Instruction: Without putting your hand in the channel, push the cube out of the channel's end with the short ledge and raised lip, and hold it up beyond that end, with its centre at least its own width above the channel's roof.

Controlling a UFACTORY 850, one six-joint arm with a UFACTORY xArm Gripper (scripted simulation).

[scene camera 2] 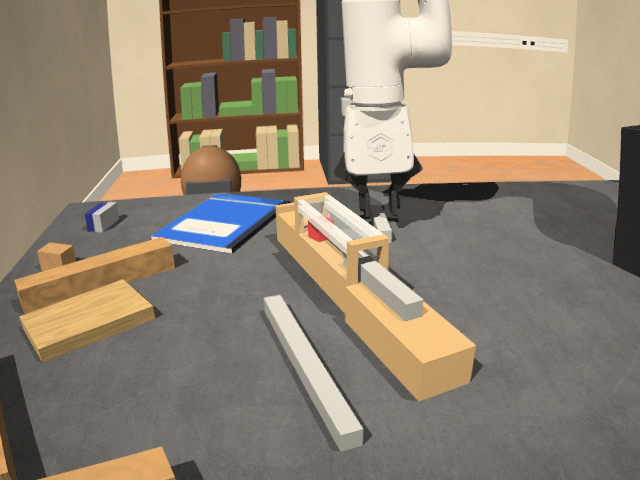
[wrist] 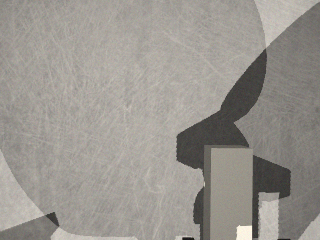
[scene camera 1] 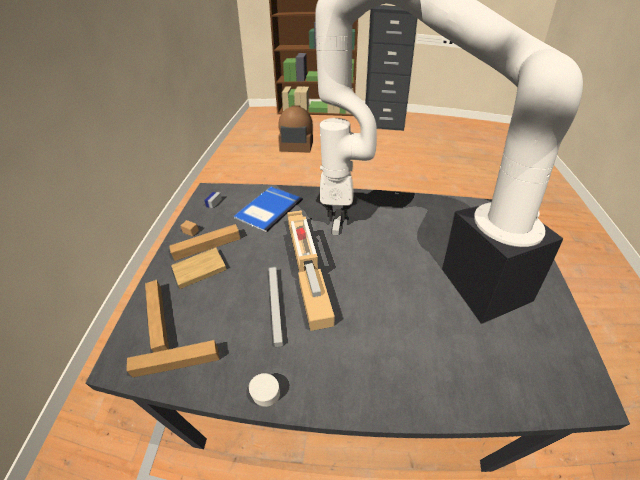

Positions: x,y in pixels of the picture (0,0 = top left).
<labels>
white puck: scene camera 1 264,388; not seen in scene camera 2 (out of frame); not seen in the wrist view (out of frame)
</labels>
